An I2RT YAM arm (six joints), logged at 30 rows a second.
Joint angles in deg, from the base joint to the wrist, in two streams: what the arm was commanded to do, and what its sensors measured. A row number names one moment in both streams.
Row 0, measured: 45.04, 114.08, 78.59, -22.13, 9.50, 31.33
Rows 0 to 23, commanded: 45.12, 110.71, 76.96, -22.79, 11.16, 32.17; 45.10, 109.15, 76.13, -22.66, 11.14, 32.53; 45.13, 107.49, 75.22, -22.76, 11.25, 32.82; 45.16, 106.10, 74.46, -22.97, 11.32, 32.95; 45.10, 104.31, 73.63, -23.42, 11.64, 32.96; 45.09, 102.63, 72.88, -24.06, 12.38, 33.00; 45.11, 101.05, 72.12, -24.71, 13.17, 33.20; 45.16, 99.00, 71.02, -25.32, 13.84, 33.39; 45.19, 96.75, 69.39, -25.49, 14.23, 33.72; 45.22, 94.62, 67.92, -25.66, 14.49, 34.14; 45.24, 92.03, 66.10, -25.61, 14.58, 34.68; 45.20, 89.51, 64.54, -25.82, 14.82, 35.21; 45.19, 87.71, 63.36, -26.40, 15.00, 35.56; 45.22, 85.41, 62.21, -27.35, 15.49, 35.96; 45.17, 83.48, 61.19, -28.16, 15.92, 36.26; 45.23, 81.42, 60.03, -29.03, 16.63, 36.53; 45.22, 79.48, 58.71, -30.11, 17.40, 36.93; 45.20, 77.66, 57.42, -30.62, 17.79, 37.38; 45.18, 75.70, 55.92, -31.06, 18.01, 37.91; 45.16, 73.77, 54.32, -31.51, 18.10, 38.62; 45.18, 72.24, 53.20, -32.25, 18.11, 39.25; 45.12, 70.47, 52.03, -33.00, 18.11, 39.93; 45.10, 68.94, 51.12, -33.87, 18.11, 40.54; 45.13, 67.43, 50.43, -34.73, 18.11, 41.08
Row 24, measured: 45.15, 70.02, 51.77, -31.46, 16.60, 38.59
